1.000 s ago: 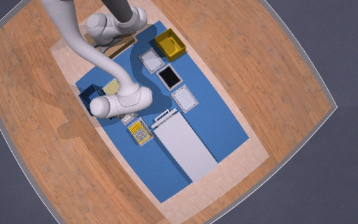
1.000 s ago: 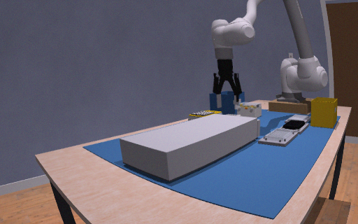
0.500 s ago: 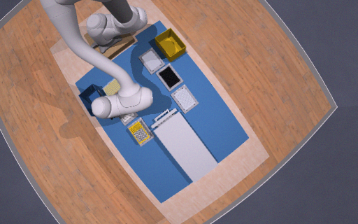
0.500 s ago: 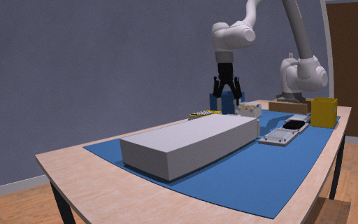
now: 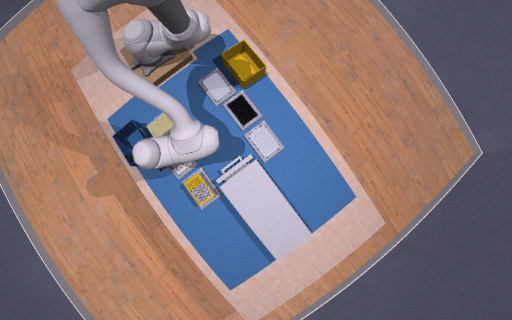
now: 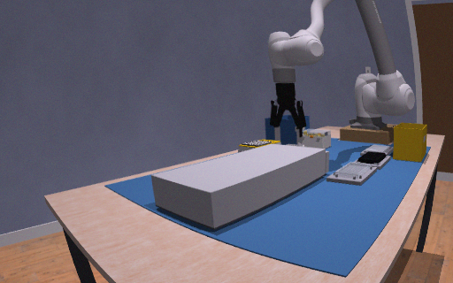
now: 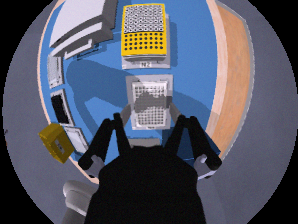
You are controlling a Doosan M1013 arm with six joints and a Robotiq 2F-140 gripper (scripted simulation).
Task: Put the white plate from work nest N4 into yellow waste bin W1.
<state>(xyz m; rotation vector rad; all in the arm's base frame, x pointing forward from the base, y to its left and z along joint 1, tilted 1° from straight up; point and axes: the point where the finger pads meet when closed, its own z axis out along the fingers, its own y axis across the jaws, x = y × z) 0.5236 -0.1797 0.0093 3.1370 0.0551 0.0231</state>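
The white plate lies 4 cm below my hand. Round my hand: yellow rack 17 cm ahead, 1 cm to the left; then grey nest 5 cm below; then blue bin 18 cm behind, 13 cm to the right, 2 cm below.
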